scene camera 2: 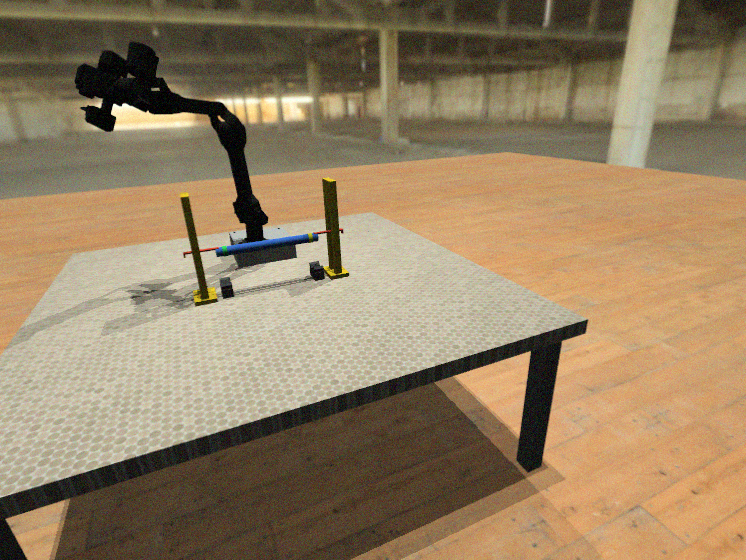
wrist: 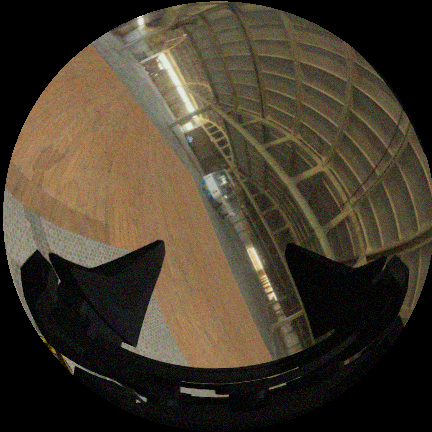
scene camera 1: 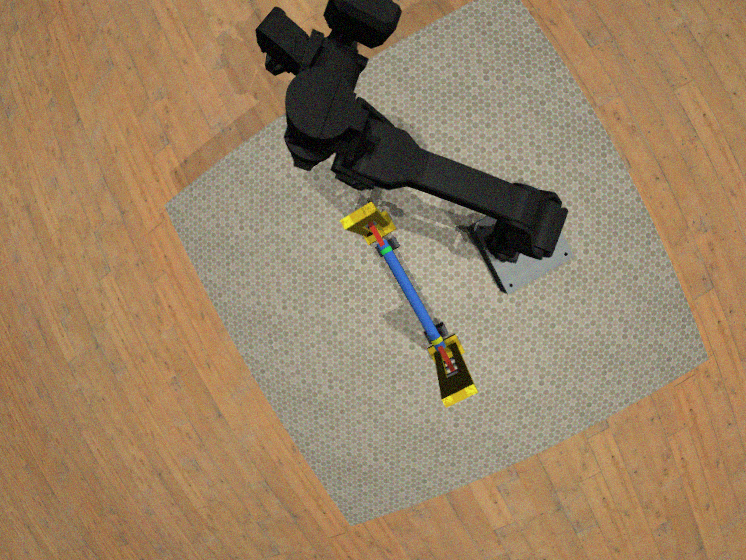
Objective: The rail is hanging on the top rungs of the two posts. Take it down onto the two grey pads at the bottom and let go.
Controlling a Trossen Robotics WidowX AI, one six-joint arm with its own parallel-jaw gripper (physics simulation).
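Places are measured from the arm's base along level axes (x ahead, y left, z up), in millimetres.
Pixels of known places: gripper, fingertip midpoint: (wrist: pixel 227 249); arm's base, link origin: (scene camera 2: pixel 255 240) (scene camera 1: pixel 500 242).
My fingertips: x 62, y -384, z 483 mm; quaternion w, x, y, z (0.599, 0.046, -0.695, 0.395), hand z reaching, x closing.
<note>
Ahead of a thing's pixels: the offset from my fingertips to its middle. Level surfaces: height alone.
The blue rail {dx +197, dy +366, dz -427 mm} (scene camera 1: pixel 409 292) (scene camera 2: pixel 268 244), with a green band, a yellow band and thin red end rods, hangs between two yellow posts, the green-band post {dx +181, dy +167, dz -407 mm} (scene camera 1: pixel 356 218) (scene camera 2: pixel 191 241) and the yellow-band post {dx +214, dy +566, dz -407 mm} (scene camera 1: pixel 459 395) (scene camera 2: pixel 330 223). It sits about midway up them in the second scene view; the rungs under its ends are hidden or too small to tell. Two dark grey pads, one {dx +186, dy +229, dz -535 mm} (scene camera 2: pixel 226 288) near the green-band post and one {dx +209, dy +504, dz -535 mm} (scene camera 2: pixel 316 270) near the other, stand below the rail, apart from it. My gripper (wrist: pixel 227 249) is open and empty, high up and well away from the rail, beyond the green-band post.
The arm's grey base plate (scene camera 1: pixel 536 265) (scene camera 2: pixel 265 253) is behind the rail. The arm's black upper link (scene camera 1: pixel 467 180) reaches above the table, past the green-band post. The patterned table top {dz -557 mm} (scene camera 1: pixel 301 391) (scene camera 2: pixel 337 361) stands on a wood floor (scene camera 1: pixel 90 361). A sliver of yellow (wrist: pixel 56 353) shows in the wrist view.
</note>
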